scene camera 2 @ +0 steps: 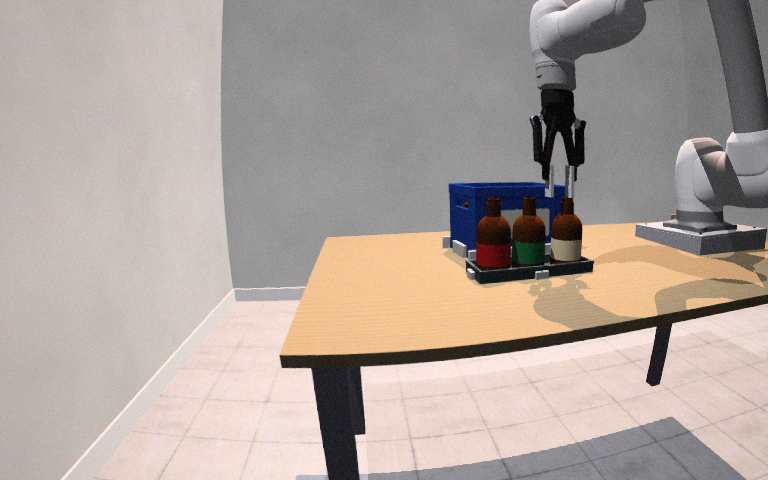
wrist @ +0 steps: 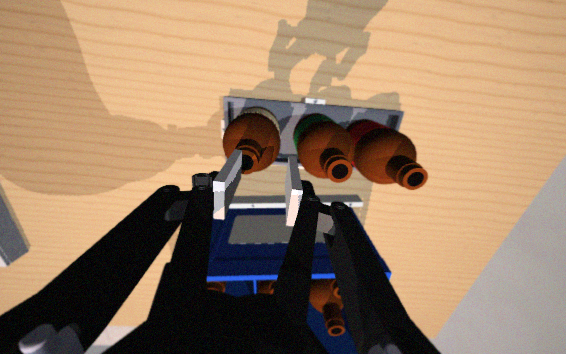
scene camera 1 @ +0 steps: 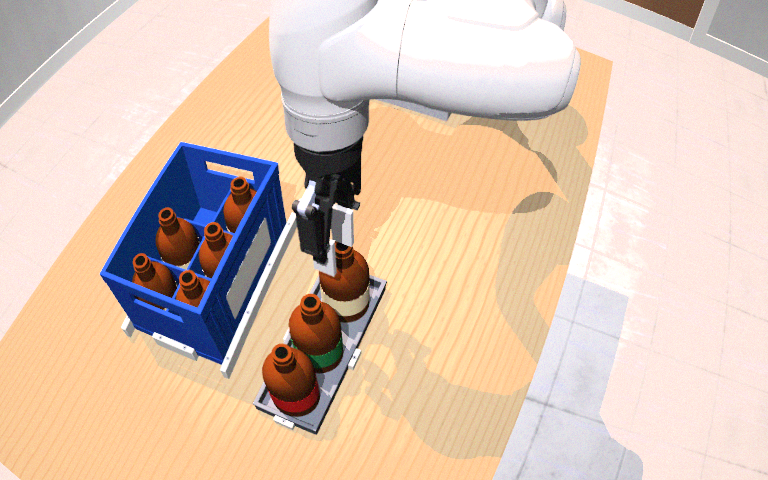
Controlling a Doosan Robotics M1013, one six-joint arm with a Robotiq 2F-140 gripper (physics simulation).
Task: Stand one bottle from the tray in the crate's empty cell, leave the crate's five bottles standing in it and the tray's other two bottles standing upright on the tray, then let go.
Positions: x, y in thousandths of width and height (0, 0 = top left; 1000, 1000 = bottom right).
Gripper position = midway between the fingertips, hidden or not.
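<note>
I see my gripper (scene camera 1: 436, 532), and it is the same gripper (scene camera 2: 729, 411) that shows in the wrist view as my gripper (wrist: 467, 473). There is a green-label bottle (scene camera 1: 410, 680) here too; scene camera 2 shows the green-label bottle (scene camera 2: 688, 497), and so does the wrist view, with the green-label bottle (wrist: 575, 422). A red-label bottle (scene camera 1: 377, 782) is here as well, and I see the red-label bottle (scene camera 2: 643, 491) and, in the wrist view, the red-label bottle (wrist: 679, 442). Scene camera 1 also gives me a cream-label bottle (scene camera 1: 454, 611), a cream-label bottle (scene camera 1: 230, 501), a cream-label bottle (scene camera 1: 308, 428) and a cream-label bottle (scene camera 1: 202, 576), along with a long crate rail (scene camera 1: 344, 591).
</note>
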